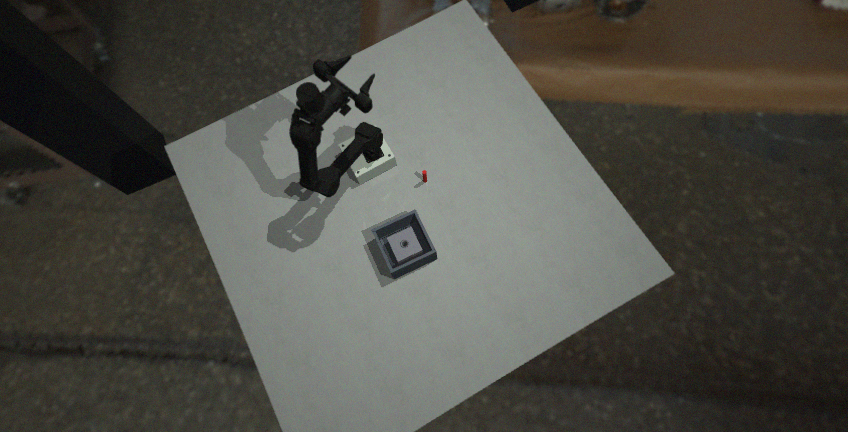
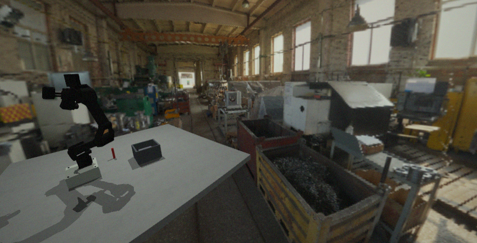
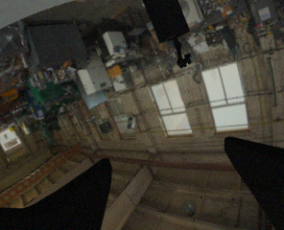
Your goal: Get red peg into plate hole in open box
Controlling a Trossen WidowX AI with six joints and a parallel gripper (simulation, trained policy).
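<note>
Now: gripper tip 190 mm short of the red peg, 70 mm to the right of it and 460 mm above it. From my gripper tip the other things lie so: box: 390 mm ahead, 90 mm to the right, 480 mm below; plate: 390 mm ahead, 90 mm to the right, 460 mm below.
</note>
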